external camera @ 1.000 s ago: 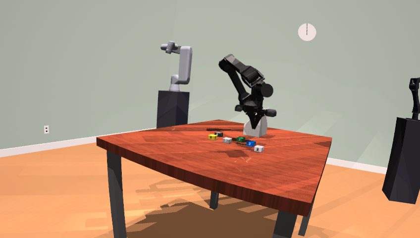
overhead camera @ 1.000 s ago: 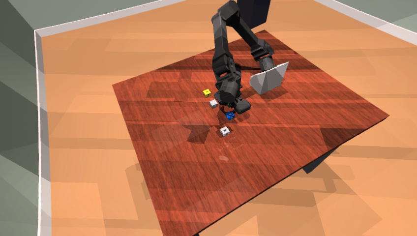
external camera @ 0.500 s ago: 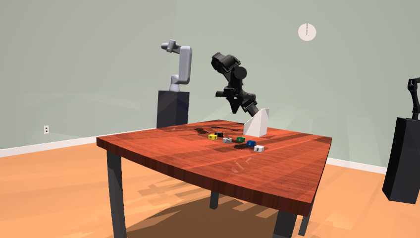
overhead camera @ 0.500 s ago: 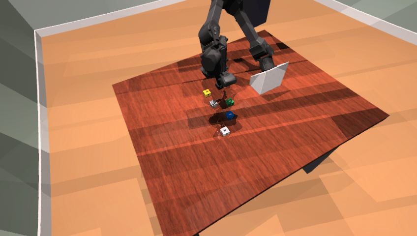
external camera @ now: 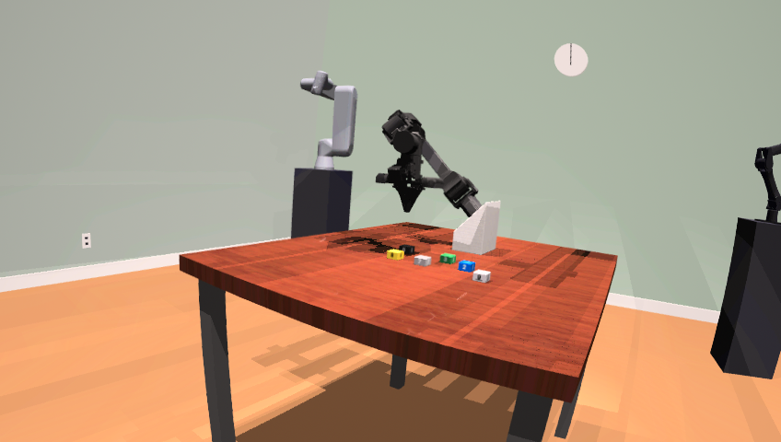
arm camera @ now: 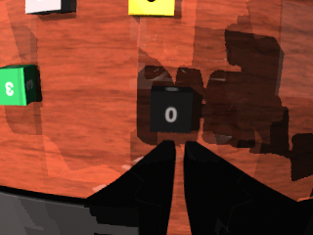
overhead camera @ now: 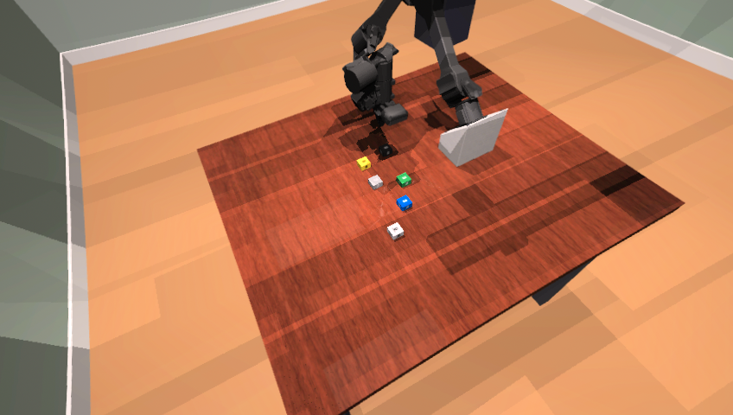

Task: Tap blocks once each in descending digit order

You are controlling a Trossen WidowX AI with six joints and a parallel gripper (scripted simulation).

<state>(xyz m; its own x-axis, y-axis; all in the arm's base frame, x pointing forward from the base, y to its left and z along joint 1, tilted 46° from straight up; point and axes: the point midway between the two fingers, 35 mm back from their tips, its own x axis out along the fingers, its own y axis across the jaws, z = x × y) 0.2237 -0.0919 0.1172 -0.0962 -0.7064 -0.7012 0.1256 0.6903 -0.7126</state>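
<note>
The black 0 block is 10 cm below my gripper tip and 2 cm behind it. The rest, counted from my gripper tip: yellow 8 block (10 cm below, 7 cm ahead, 1 cm to the left); light grey 7 block (10 cm below, 9 cm to the left, 9 cm ahead); green 3 block (14 cm to the left, 10 cm below, 2 cm ahead).
</note>
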